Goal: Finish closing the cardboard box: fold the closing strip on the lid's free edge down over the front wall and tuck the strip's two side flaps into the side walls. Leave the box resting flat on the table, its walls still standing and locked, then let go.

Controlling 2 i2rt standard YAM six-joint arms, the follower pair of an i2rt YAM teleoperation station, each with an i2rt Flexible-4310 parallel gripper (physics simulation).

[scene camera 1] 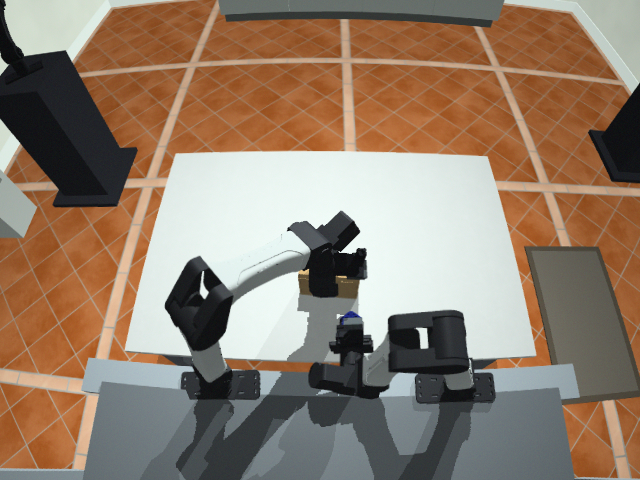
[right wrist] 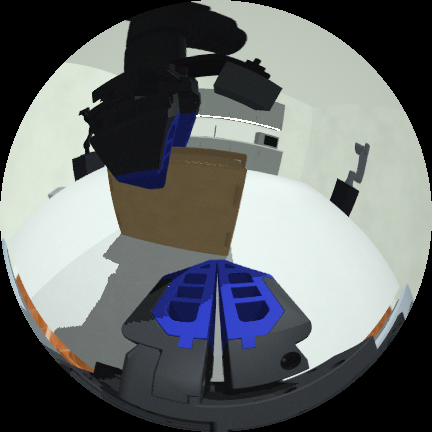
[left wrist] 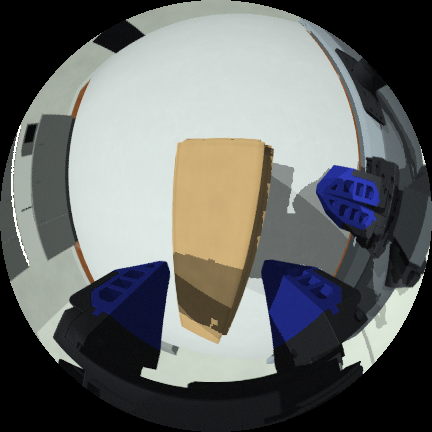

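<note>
The cardboard box point(scene camera 1: 347, 290) point(left wrist: 220, 200) point(right wrist: 185, 215) stands on the white table with its lid down across the top. In the right wrist view its front wall is upright and shaded, with small slots near the right edge. A thin, uneven line runs along the lid's front edge; I cannot tell how the closing strip and its side flaps sit. My left gripper point(scene camera 1: 324, 281) point(left wrist: 215, 268) point(right wrist: 167, 169) is open and straddles the box, one finger in front and one behind. My right gripper point(scene camera 1: 351, 314) point(left wrist: 317, 189) point(right wrist: 216, 265) is shut, in front of the box and apart from it.
The white table point(scene camera 1: 232, 191) point(left wrist: 150, 75) extends around the box. The left arm point(scene camera 1: 268, 263) reaches over the box from the picture's left. The right arm point(scene camera 1: 426, 341) bends low along the table's near edge. Dark pedestals point(scene camera 1: 46, 134) point(scene camera 1: 620, 139) stand on the tiled floor beyond.
</note>
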